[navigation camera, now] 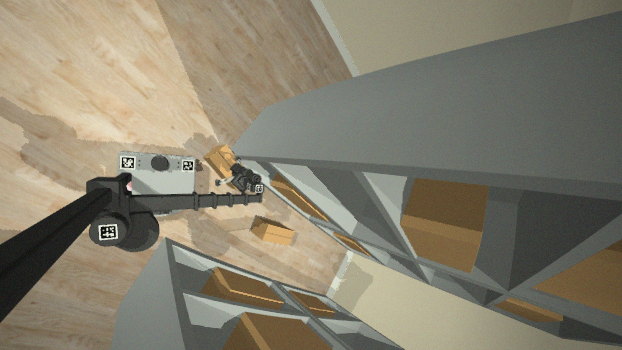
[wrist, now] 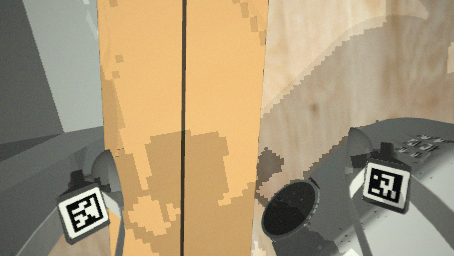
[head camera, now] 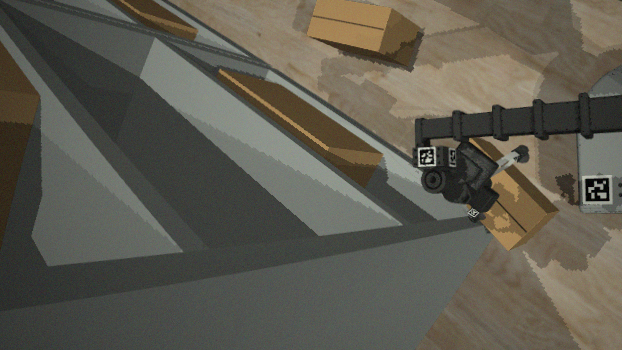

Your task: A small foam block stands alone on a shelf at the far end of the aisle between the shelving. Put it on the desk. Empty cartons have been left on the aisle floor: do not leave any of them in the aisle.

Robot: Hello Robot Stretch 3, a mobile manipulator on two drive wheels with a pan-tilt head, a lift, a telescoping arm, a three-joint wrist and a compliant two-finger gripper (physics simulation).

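Frame: origin at the robot's base, x right, y up, z back, level; millimetres.
Where they show: gripper, fingertip midpoint: (navigation camera: 226, 171) (wrist: 232, 160) (head camera: 501, 184); robot's base, link origin: (navigation camera: 159, 162).
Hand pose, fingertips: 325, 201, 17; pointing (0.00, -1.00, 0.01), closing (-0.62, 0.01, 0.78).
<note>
Things, the pixels of their top centre, and the offset from my fingertips, as dx, dy, dz.
- tan carton, top centre: (wrist: 183, 134) (head camera: 488, 192) (navigation camera: 231, 168) +36, -20, -16
- second carton, top centre: (head camera: 346, 22) (navigation camera: 279, 235) +404, -20, +451
My gripper (head camera: 496, 184) (navigation camera: 228, 171) (wrist: 232, 160) is open above a tan carton (head camera: 522, 212) (navigation camera: 219, 157) (wrist: 222, 75) on the floor, beside the end of the shelving. In the wrist view the carton runs lengthwise between the fingers, with its left edge close by the left finger and a wider gap to the right finger. How far the fingertips are above its top is hard to tell. A second carton (head camera: 350, 25) (navigation camera: 272, 234) lies on the aisle floor farther in. The foam block and the desk do not show in these views.
A grey shelving unit (head camera: 250, 300) (navigation camera: 425, 125) with cartons in it stands by the gripper. Another shelving unit (navigation camera: 142, 295) stands across the aisle. My light grey base (head camera: 595, 155) (navigation camera: 160, 182) (wrist: 420, 225) is close beside the nearer carton. A pale wall (navigation camera: 425, 310) closes the aisle's far end.
</note>
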